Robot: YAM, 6 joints.
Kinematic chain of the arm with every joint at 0, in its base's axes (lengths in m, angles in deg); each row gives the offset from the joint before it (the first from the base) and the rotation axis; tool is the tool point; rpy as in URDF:
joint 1: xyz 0 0 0.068 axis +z
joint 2: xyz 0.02 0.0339 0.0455 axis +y
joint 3: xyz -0.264 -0.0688 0 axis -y
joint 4: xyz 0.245 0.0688 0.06 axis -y
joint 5: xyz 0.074 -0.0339 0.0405 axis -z
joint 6: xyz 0.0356 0 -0.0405 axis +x
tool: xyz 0 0 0 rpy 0 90 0
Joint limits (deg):
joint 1: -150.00..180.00
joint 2: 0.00..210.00
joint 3: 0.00..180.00
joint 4: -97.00..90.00
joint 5: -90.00..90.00
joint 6: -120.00..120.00
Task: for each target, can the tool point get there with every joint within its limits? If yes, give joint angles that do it. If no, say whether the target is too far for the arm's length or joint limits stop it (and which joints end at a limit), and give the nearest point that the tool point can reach.
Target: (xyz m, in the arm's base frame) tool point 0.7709 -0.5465 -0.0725
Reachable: no: too far | nearest point 0.5169 -0.3664 -0.0099 | short by 0.318 m
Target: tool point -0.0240 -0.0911 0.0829
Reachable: yes | joints -103.31 99.37 23.31 -65.70 3.76 102.00
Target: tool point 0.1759 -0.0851 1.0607
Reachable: no: too far | nearest point 0.1206 -0.0583 0.7289 | short by 0.337 m
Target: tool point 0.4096 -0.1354 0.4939
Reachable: yes | joints -22.19 120.31 121.33 68.29 -55.38 10.08
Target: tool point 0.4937 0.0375 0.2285
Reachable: yes | joints 6.72 138.49 133.69 -69.55 35.25 -43.78
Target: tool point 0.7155 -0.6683 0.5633
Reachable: no: too far | nearest point 0.4287 -0.4004 0.3792 | short by 0.433 m
